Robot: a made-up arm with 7 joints. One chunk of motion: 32 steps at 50 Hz.
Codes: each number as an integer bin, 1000 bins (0 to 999) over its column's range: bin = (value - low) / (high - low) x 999, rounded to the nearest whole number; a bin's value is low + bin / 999 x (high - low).
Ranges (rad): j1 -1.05..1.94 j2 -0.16..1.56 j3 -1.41..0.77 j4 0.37..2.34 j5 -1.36..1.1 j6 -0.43..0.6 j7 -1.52..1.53
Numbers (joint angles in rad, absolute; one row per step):
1: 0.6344 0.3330 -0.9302 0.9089 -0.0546 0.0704 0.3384
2: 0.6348 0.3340 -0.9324 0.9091 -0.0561 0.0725 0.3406
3: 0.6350 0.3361 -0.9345 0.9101 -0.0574 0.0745 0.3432
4: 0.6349 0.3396 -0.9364 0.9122 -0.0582 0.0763 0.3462
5: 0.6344 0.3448 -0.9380 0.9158 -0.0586 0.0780 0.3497
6: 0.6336 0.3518 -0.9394 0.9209 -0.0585 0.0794 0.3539
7: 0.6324 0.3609 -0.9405 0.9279 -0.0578 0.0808 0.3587
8: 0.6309 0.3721 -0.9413 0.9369 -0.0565 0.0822 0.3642
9: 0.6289 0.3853 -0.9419 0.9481 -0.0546 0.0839 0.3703
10: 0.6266 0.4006 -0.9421 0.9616 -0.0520 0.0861 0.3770
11: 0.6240 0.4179 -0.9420 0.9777 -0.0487 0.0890 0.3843
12: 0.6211 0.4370 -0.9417 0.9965 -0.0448 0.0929 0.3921
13: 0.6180 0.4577 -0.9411 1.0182 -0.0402 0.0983 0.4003
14: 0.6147 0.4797 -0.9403 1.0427 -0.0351 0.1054 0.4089
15: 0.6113 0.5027 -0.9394 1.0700 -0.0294 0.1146 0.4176
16: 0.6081 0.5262 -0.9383 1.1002 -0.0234 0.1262 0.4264
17: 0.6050 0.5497 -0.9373 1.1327 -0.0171 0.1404 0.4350
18: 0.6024 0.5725 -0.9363 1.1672 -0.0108 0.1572 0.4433
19: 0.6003 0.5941 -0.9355 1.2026 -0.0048 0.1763 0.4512
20: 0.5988 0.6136 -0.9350 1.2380 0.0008 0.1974 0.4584
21: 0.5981 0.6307 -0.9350 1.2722 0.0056 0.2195 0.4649
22: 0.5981 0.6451 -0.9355 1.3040 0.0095 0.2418 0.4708
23: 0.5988 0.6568 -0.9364 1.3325 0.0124 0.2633 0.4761
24: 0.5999 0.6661 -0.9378 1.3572 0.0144 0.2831 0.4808
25: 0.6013 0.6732 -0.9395 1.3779 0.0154 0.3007 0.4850
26: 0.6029 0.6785 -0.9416 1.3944 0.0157 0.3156 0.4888
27: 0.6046 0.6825 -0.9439 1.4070 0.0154 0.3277 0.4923
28: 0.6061 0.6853 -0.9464 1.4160 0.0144 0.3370 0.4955
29: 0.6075 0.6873 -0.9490 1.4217 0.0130 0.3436 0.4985
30: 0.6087 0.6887 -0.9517 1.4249 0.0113 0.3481 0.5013
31: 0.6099 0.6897 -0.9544 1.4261 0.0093 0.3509 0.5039
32: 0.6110 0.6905 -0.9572 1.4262 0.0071 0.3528 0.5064
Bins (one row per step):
1: 563 286 220 273 530 485 609
2: 563 287 219 273 530 487 609
3: 563 288 218 274 529 489 610
4: 563 290 217 275 529 491 611
5: 563 293 216 277 528 493 612
6: 563 297 216 279 529 494 614
7: 562 303 215 283 529 495 615
8: 562 309 215 287 529 497 617
9: 561 317 215 293 530 498 619
10: 560 326 214 300 531 501 621
11: 559 336 214 308 533 503 624
12: 558 347 215 318 534 507 626
13: 557 359 215 329 536 512 629
14: 556 372 215 341 538 519 632
15: 555 385 216 355 540 528 635
16: 554 399 216 370 543 539 638
17: 553 412 217 387 545 553 640
18: 552 425 217 404 548 570 643
19: 551 438 217 422 550 588 646
20: 551 449 218 440 553 609 648
21: 551 459 218 458 555 630 650
22: 551 468 217 474 556 652 652
23: 551 474 217 488 557 672 654
24: 551 480 216 501 558 692 655
25: 552 484 216 511 559 709 657
26: 552 487 215 519 559 723 658
27: 553 489 214 526 559 735 659
28: 553 491 212 530 558 744 660
29: 554 492 211 533 558 750 661
30: 554 493 210 535 557 755 662
31: 555 494 209 536 556 757 663
32: 555 494 207 536 555 759 664

